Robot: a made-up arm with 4 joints.
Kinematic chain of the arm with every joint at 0, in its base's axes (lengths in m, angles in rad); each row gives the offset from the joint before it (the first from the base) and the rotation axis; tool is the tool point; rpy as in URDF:
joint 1: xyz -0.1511 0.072 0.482 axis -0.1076 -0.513 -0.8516
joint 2: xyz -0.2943 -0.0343 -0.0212 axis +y
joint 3: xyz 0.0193 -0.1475 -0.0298 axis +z
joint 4: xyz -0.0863 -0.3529 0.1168 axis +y
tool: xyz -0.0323 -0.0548 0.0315 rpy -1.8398 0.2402 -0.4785
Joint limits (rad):
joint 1: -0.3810..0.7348
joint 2: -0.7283..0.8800
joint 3: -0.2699..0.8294
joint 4: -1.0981..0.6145
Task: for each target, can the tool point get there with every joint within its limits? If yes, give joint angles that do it. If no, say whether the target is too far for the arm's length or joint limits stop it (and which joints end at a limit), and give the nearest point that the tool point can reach.
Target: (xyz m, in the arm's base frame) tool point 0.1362 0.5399 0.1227
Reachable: no: joint limits stop it (at a limit: joint 1, joint 3, joint 4) | nearest point -0.0313 -0.4334 0.3328 | short by 1.010 m
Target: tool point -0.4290 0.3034 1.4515
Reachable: no: too far | nearest point -0.6315 -0.2672 0.6529 | short by 1.002 m
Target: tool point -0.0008 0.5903 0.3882
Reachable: no: joint limits stop it (at a limit: joint 1, joint 3, joint 4) | nearest point -0.0014 -0.4290 0.4042 | short by 1.019 m
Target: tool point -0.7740 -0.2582 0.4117
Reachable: yes | joints 0.6262 -0.1570 0.1271 -0.6342
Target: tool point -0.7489 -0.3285 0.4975
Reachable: yes | joints 0.4132 0.0437 -0.0507 -0.0255
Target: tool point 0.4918 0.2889 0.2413
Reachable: no: joint limits stop it (at a limit: joint 1, joint 3, joint 4) | nearest point -0.0026 -0.4290 0.3999 | short by 0.886 m
